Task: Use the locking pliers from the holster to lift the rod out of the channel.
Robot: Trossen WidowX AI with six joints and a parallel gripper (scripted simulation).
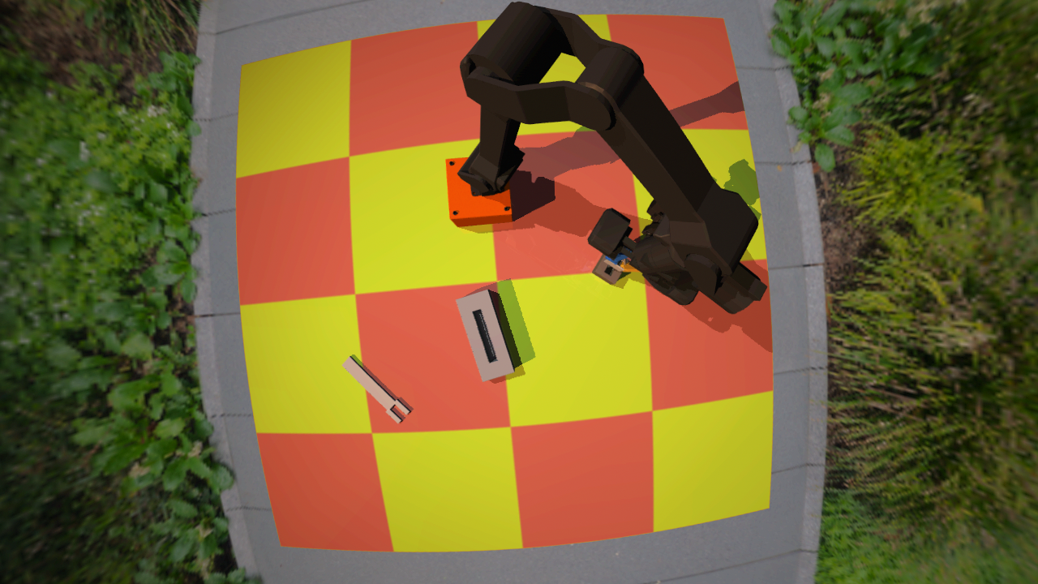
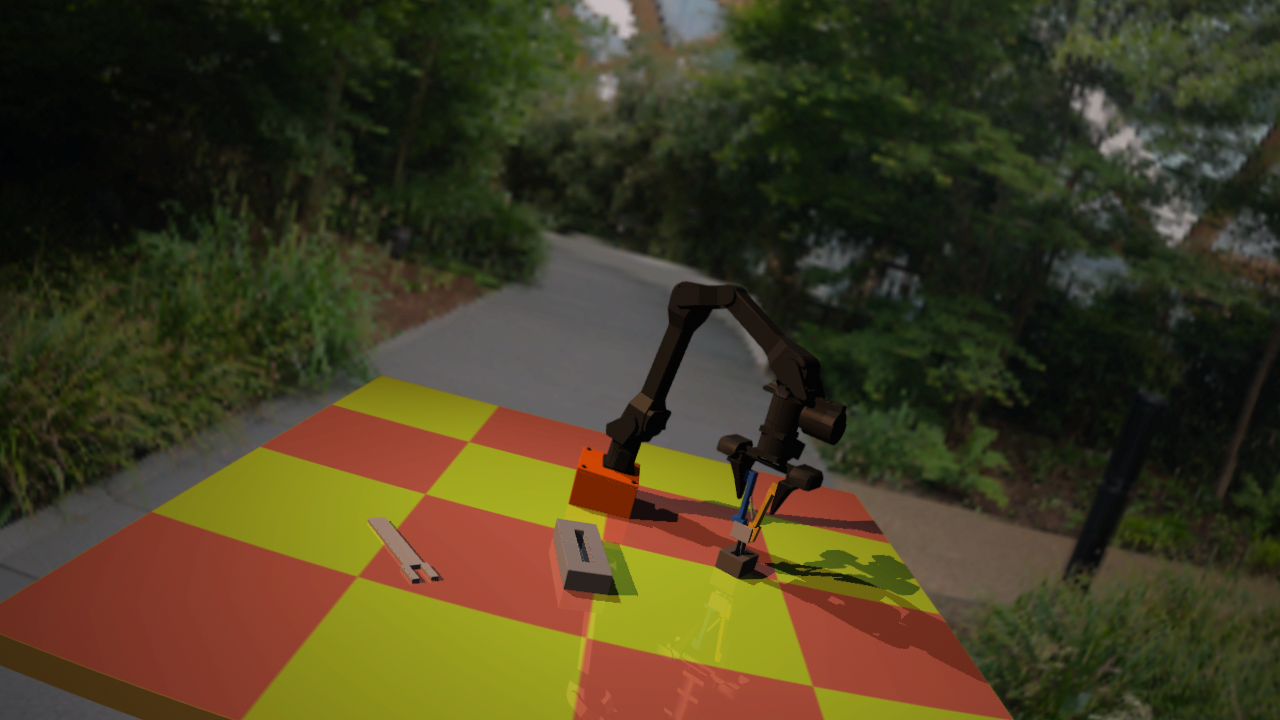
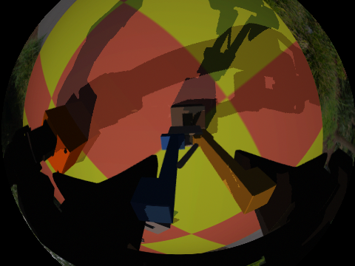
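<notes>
Now: the grey channel block 280 mm to the right of my gripper tip, 110 mm below it and 100 mm ahead of it. Round my gripper tip: holster (120 mm below); thin grey rod (280 mm to the right, 120 mm below, 100 mm ahead); yellow handle (10 mm to the left, 10 mm ahead).
</notes>
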